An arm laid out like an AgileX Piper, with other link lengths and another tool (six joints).
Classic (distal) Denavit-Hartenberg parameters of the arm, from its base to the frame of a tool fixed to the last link. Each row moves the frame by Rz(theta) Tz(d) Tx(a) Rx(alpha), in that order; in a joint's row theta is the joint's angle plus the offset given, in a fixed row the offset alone. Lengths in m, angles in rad.
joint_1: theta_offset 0, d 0.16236, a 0, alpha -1.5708
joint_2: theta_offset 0.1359, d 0, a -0.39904, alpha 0
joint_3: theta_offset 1.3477, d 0, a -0.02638, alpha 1.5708
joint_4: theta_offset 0, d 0.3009, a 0, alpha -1.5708
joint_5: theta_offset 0, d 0, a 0, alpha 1.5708
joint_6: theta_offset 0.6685, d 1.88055, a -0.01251, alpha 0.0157
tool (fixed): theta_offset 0, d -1.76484, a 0, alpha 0
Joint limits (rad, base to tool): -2.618..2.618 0..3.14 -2.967..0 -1.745..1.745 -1.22..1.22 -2.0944..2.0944
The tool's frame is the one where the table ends.
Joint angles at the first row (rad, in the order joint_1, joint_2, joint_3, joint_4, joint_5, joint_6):
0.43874 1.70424 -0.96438 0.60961 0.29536 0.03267
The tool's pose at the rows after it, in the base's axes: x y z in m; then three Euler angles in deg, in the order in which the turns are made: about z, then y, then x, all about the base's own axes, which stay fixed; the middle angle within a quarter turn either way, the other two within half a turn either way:
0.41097 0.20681 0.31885 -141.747 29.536 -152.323
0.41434 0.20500 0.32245 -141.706 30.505 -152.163
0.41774 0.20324 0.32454 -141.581 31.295 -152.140
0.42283 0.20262 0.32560 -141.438 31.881 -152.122
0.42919 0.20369 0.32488 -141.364 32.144 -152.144
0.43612 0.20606 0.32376 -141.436 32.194 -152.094
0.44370 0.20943 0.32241 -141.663 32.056 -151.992
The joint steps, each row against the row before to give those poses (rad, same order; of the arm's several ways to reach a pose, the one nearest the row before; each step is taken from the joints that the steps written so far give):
-0.00437 0.00022 -0.01263 -0.00058 -0.00561 0.00003
-0.00552 -0.00041 -0.00805 -0.00084 -0.00752 -0.00009
-0.00546 0.00195 -0.00686 -0.00078 -0.00727 -0.00033
-0.00507 0.00801 -0.01249 -0.00022 -0.00423 -0.00033
-0.00325 0.01468 -0.01706 -0.00067 -0.00114 -0.00037
-0.00172 0.01764 -0.02093 -0.00091 0.00263 -0.00068
-0.00092 0.02022 -0.02508 -0.00219 0.00681 -0.00079

